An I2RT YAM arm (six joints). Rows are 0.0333 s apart.
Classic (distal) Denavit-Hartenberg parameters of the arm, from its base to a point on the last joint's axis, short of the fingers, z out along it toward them. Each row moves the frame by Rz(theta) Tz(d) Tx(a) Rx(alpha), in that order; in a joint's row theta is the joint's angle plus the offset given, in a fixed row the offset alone. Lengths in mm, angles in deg.
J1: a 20  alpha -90  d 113.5  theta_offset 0
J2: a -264  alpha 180  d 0  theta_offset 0
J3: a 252.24  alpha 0  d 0  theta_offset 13.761
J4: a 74  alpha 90  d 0  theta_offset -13.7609
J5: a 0  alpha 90  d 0  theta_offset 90
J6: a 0  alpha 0  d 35.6  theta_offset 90
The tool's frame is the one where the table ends.
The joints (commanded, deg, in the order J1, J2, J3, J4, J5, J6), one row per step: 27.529, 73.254, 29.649, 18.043, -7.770, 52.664; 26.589, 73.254, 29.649, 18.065, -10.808, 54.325; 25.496, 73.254, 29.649, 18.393, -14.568, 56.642; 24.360, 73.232, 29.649, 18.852, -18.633, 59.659; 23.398, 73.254, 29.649, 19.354, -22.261, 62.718; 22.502, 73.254, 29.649, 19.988, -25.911, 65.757; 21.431, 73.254, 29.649, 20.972, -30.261, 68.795; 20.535, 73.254, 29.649, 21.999, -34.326, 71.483; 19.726, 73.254, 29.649, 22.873, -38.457, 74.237; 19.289, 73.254, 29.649, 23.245, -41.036, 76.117; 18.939, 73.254, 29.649, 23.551, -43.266, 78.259; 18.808, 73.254, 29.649, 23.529, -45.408, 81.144
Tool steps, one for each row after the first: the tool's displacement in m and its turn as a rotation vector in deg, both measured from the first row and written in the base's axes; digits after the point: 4 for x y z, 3 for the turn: 0.0010, -0.0022, 0.0002, 2.372, 1.488, 1.094; 0.0021, -0.0047, 0.0010, 5.575, 3.252, 2.434; 0.0032, -0.0072, 0.0021, 9.355, 5.410, 3.763; 0.0040, -0.0093, 0.0032, 12.895, 7.591, 4.901; 0.0046, -0.0112, 0.0047, 16.361, 9.716, 6.205; 0.0054, -0.0136, 0.0068, 20.012, 11.761, 8.110; 0.0059, -0.0154, 0.0091, 23.173, 13.571, 10.154; 0.0059, -0.0171, 0.0111, 26.164, 15.692, 12.355; 0.0056, -0.0180, 0.0121, 27.988, 17.359, 13.716; 0.0053, -0.0187, 0.0129, 29.800, 19.234, 14.731; 0.0044, -0.0186, 0.0132, 31.855, 22.052, 15.492
